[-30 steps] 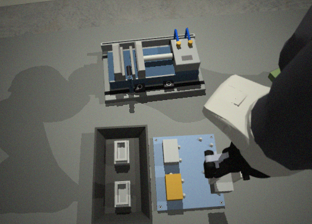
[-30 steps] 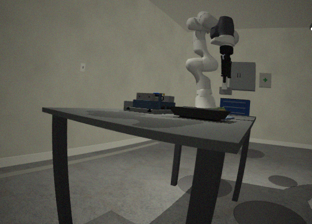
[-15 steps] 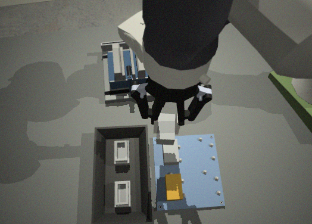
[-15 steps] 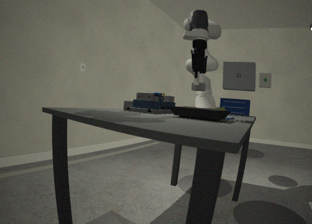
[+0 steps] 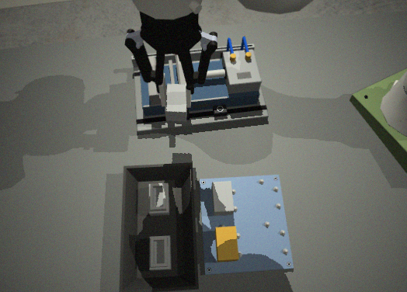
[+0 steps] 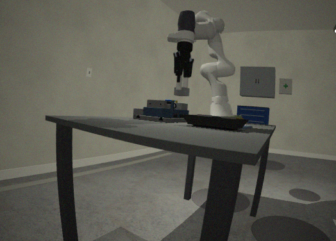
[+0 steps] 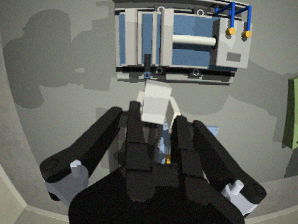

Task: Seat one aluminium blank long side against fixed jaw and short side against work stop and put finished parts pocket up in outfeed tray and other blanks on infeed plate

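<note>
Right now the moving jaw is 1 cm behind my hand, 10 cm to the right of it and 10 cm below it. From my hand the other things lie so: work stop 2 cm ahead, 6 cm to the right, 9 cm below; then fixed jaw 5 cm ahead, 10 cm to the right, 10 cm below; then vise 5 cm behind, 11 cm to the right, 14 cm below.
</note>
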